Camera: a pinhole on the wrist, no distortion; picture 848 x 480 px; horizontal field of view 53.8 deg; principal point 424.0 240.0 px. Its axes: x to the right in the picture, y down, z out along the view. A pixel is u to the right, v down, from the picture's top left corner.
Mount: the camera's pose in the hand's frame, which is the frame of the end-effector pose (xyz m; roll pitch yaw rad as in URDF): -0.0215 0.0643 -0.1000 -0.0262 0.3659 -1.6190
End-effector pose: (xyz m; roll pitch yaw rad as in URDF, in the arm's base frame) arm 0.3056 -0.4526 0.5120 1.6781 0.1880 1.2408
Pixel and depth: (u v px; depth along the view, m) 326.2 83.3 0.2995
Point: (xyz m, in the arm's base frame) 0.4617 -0.5879 0.4973
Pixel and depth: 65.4 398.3 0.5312
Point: 0.7925 -0.5156 0.5251
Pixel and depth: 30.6 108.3 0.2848
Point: 0.5023 -0.5670 0.5871
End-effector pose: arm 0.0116 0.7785 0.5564 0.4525 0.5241 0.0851
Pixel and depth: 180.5 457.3 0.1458
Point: 0.0601 0.8058 0.6048
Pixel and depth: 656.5 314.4 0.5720
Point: 0.1764 0.3649 0.7251
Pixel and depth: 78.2 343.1 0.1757
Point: 0.0690 0.8058 0.6494
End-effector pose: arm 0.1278 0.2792 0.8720 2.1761 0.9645 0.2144
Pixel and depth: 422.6 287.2 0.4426
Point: -0.0302 0.0367 0.7201
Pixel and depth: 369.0 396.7 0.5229
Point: -0.0125 -0.0311 0.6306
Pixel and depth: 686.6 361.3 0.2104
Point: 0.0541 0.2456 0.8075
